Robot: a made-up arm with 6 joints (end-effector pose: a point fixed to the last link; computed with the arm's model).
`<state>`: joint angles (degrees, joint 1 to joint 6).
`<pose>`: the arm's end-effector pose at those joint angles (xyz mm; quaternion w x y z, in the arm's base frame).
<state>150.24 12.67 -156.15 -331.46 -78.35 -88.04</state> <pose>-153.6 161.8 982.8 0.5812 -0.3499 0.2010 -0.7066</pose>
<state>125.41 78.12 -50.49 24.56 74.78 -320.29</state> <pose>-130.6 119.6 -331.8 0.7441 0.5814 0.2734 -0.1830</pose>
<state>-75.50 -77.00 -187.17 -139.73 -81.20 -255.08</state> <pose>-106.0 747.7 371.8 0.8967 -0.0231 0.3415 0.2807</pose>
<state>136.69 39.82 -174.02 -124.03 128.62 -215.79</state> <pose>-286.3 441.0 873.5 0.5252 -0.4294 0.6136 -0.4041</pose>
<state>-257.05 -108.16 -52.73 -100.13 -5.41 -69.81</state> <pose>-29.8 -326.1 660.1 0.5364 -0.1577 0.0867 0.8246</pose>
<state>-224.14 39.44 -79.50 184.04 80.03 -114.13</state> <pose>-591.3 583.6 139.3 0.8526 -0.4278 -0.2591 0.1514</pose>
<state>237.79 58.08 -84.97 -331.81 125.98 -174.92</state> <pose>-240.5 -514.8 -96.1 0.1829 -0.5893 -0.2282 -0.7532</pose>
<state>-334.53 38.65 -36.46 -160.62 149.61 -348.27</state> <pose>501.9 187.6 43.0 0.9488 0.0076 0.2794 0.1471</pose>
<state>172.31 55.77 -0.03 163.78 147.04 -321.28</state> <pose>-193.8 -13.9 -83.1 0.3226 0.6251 -0.2983 -0.6451</pose>
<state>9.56 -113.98 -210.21 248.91 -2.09 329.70</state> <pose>-685.9 -23.5 -419.9 0.2929 -0.2432 -0.9177 0.1132</pose>
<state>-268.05 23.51 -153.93 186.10 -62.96 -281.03</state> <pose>-35.4 578.9 746.0 0.0088 0.1000 -0.8245 -0.5569</pose>
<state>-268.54 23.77 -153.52 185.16 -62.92 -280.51</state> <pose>-28.1 583.8 740.8 0.0012 0.0919 -0.8288 -0.5520</pose>
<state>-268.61 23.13 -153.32 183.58 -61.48 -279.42</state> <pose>-23.4 581.7 747.7 0.0085 -0.0809 0.8212 0.5648</pose>
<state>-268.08 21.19 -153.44 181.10 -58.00 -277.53</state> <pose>-21.9 568.9 772.7 0.0200 -0.0665 0.7945 0.6033</pose>
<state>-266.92 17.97 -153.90 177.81 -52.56 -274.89</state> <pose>-23.4 542.2 816.1 0.0296 -0.0505 0.7450 0.6645</pose>
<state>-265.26 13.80 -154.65 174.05 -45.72 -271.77</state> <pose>-25.9 499.7 872.9 0.0327 -0.0353 0.6729 0.7381</pose>
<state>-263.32 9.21 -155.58 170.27 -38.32 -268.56</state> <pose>-27.0 443.0 933.9 0.0274 -0.0233 0.5849 0.8103</pose>
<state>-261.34 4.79 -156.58 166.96 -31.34 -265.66</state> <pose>-25.5 378.5 989.1 0.0152 -0.0155 0.4931 0.8697</pose>
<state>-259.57 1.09 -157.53 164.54 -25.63 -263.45</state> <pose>-21.8 317.1 1031.2 0.0000 0.0115 -0.4123 -0.9110</pose>
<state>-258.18 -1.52 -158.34 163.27 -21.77 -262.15</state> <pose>-18.1 269.6 1057.8 0.0145 0.0102 -0.3537 -0.9352</pose>
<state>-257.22 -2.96 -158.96 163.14 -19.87 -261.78</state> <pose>-16.7 241.1 1071.1 0.0263 0.0105 -0.3215 -0.9465</pose>
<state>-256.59 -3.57 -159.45 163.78 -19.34 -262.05</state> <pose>-17.7 227.1 1076.4 0.0357 0.0118 -0.3083 -0.9505</pose>
